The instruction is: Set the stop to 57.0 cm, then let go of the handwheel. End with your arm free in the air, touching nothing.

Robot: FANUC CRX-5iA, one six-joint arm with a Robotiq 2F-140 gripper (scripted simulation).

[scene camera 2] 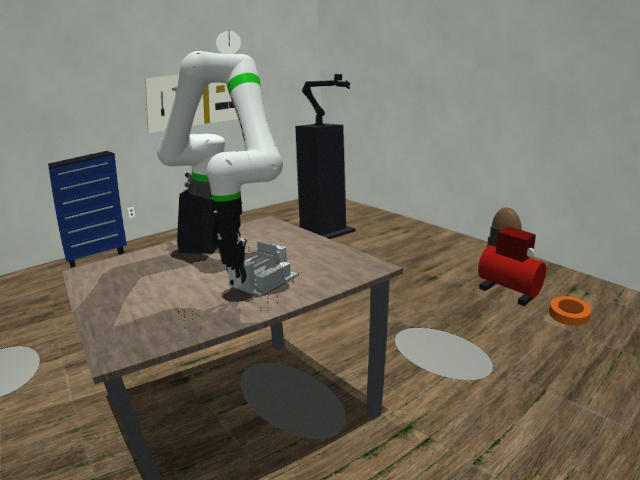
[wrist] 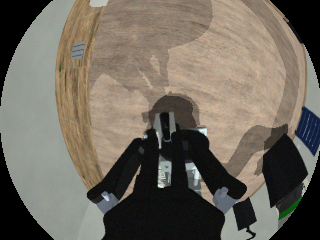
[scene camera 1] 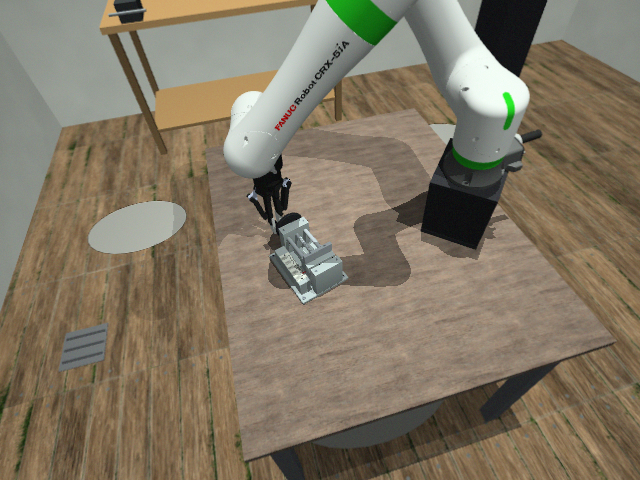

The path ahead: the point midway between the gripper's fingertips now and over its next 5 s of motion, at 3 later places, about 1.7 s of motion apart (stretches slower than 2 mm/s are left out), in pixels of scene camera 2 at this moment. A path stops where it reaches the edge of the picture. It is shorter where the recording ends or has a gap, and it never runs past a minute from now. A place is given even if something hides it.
The gripper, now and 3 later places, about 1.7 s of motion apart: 235,285; 223,273; 235,284; 224,282
